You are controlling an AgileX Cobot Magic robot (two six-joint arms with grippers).
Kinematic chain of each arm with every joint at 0, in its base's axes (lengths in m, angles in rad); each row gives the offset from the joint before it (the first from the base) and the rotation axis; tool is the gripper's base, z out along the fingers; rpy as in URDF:
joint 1: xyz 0 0 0.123 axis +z
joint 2: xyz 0 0 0 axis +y
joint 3: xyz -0.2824 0 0.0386 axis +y
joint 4: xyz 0.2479 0 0.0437 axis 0.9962 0 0.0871
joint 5: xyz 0 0 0 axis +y
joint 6: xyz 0.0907 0 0.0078 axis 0.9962 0 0.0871
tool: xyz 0 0 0 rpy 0 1.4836 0
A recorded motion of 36 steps. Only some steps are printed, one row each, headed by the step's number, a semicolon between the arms.
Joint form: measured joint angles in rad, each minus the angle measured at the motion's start. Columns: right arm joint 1, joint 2, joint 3, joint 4, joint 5, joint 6; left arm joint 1, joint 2, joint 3, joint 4, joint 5, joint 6.
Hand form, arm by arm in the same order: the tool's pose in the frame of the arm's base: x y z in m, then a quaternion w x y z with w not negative. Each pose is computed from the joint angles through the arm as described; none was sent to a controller.
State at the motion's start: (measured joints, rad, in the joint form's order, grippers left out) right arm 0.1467 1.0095 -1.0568 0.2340 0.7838 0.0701; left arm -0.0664 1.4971 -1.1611 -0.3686 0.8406 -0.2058
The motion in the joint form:
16: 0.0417 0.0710 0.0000 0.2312 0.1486 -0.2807; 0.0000 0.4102 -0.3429 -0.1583 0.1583 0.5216
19: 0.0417 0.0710 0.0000 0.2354 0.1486 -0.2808; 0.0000 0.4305 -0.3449 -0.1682 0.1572 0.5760
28: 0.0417 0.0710 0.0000 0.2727 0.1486 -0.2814; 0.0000 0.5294 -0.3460 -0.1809 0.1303 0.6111
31: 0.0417 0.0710 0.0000 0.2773 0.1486 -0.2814; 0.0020 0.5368 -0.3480 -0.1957 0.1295 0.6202
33: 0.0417 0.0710 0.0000 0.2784 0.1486 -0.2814; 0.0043 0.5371 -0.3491 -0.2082 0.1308 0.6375
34: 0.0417 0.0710 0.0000 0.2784 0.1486 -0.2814; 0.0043 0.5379 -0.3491 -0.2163 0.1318 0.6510
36: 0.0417 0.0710 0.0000 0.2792 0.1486 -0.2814; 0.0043 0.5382 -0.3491 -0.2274 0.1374 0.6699
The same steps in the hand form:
16: 0.1983 0.0712 0.3663 0.33696 -0.11704 0.90859 0.21732; 0.3975 -0.0650 0.2415 0.15144 0.07207 0.96143 -0.21802
19: 0.1982 0.0715 0.3664 0.33683 -0.11642 0.90825 0.21927; 0.4003 -0.0659 0.2342 0.14950 0.09386 0.95979 -0.21825
28: 0.1977 0.0738 0.3677 0.33554 -0.11083 0.90508 0.23654; 0.4120 -0.0668 0.1948 0.11925 0.09395 0.96384 -0.21900
31: 0.1976 0.0741 0.3679 0.33537 -0.11010 0.90468 0.23867; 0.4133 -0.0669 0.1927 0.11913 0.09279 0.96272 -0.22442
33: 0.1976 0.0742 0.3679 0.33533 -0.10993 0.90458 0.23919; 0.4137 -0.0668 0.1933 0.12193 0.09695 0.96098 -0.22858
34: 0.1976 0.0742 0.3679 0.33533 -0.10993 0.90458 0.23919; 0.4138 -0.0674 0.1933 0.12318 0.10133 0.95973 -0.23126
36: 0.1976 0.0743 0.3679 0.33530 -0.10980 0.90451 0.23956; 0.4134 -0.0682 0.1936 0.12348 0.10815 0.95790 -0.23556

